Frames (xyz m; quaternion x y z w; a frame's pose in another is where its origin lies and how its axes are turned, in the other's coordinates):
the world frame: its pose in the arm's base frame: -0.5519 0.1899 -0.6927 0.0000 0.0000 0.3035 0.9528
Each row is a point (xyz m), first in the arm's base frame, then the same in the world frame.
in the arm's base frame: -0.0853 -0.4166 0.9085
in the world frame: 0.0298 -0.7646 1.6012
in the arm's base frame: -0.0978 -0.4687 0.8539
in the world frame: -0.0105 -0.7999 1.5466
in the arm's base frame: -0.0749 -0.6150 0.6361
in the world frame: -0.0764 -0.9325 1.3288
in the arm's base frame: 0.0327 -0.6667 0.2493
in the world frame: -0.0185 -1.0369 0.9420
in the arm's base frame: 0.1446 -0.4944 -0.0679
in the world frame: 0.1724 -0.9611 0.6248
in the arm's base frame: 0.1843 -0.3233 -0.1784
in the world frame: 0.3037 -0.8445 0.5143
